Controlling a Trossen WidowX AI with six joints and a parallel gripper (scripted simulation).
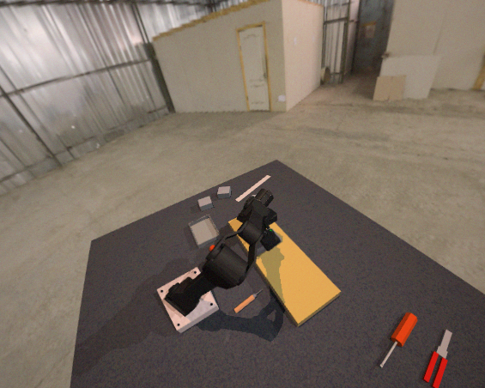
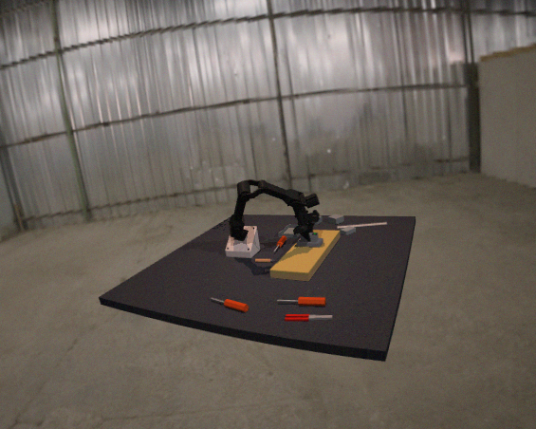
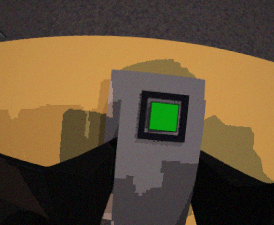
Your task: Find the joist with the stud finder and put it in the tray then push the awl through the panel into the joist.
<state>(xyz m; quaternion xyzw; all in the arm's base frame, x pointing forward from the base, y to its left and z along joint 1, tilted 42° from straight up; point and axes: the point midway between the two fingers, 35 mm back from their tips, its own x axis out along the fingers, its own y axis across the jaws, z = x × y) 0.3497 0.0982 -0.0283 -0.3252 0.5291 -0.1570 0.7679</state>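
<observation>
My gripper tip is 240 mm past the grey tray, 230 mm to the right of it and 50 mm above it. Also, from my gripper tip: awl 170 mm to the right, 150 mm behind, 60 mm below; square light 30 mm above, 20 mm ahead; grey stud finder 20 mm above, 10 mm ahead.
</observation>
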